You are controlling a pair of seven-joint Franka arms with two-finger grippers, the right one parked.
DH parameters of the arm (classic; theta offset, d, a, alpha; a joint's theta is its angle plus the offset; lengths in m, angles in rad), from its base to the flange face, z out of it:
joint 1: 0 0.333 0 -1.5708
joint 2: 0 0 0 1.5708
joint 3: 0 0.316 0.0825 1.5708
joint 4: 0 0 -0.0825 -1.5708
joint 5: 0 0.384 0 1.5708
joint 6: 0 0 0.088 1.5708
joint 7: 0 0.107 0 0
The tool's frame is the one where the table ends.
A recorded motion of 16 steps. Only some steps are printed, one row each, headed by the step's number.
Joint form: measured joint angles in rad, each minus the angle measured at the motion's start. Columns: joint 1, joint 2, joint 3, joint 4, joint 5, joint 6, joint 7.
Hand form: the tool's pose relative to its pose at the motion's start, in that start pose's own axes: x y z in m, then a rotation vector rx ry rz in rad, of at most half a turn. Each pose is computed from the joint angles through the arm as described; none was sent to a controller.
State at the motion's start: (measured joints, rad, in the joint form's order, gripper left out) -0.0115 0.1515 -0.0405 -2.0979 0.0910 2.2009 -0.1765
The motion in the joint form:
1: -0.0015 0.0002 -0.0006 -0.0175 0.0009 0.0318 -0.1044
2: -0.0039 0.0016 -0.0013 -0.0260 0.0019 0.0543 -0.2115
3: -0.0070 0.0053 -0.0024 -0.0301 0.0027 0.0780 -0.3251
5: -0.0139 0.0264 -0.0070 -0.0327 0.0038 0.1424 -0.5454
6: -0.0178 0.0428 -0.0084 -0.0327 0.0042 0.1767 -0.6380
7: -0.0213 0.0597 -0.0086 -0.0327 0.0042 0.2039 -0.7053
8: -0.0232 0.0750 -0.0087 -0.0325 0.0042 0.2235 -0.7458
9: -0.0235 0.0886 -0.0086 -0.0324 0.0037 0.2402 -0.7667
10: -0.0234 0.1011 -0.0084 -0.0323 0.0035 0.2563 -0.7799
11: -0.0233 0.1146 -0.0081 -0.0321 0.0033 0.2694 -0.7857
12: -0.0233 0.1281 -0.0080 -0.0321 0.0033 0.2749 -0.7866
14: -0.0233 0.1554 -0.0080 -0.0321 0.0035 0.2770 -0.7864
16: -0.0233 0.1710 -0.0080 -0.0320 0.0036 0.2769 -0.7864
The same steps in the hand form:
1: -0.0016 0.0017 0.0050 -0.0035 0.0139 -0.1005
2: -0.0017 0.0039 0.0074 -0.0077 0.0261 -0.2032
3: -0.0007 0.0068 0.0089 -0.0147 0.0410 -0.3115
5: 0.0046 0.0153 0.0154 -0.0399 0.0763 -0.5178
6: 0.0077 0.0196 0.0212 -0.0542 0.0901 -0.6037
7: 0.0101 0.0229 0.0280 -0.0648 0.0967 -0.6661
8: 0.0118 0.0250 0.0347 -0.0710 0.0987 -0.7037
9: 0.0133 0.0260 0.0408 -0.0756 0.0999 -0.7240
10: 0.0147 0.0267 0.0463 -0.0798 0.1018 -0.7369
11: 0.0158 0.0272 0.0528 -0.0814 0.1006 -0.7426
12: 0.0160 0.0278 0.0600 -0.0782 0.0929 -0.7430
14: 0.0152 0.0288 0.0756 -0.0666 0.0700 -0.7414
16: 0.0145 0.0293 0.0846 -0.0593 0.0558 -0.7407

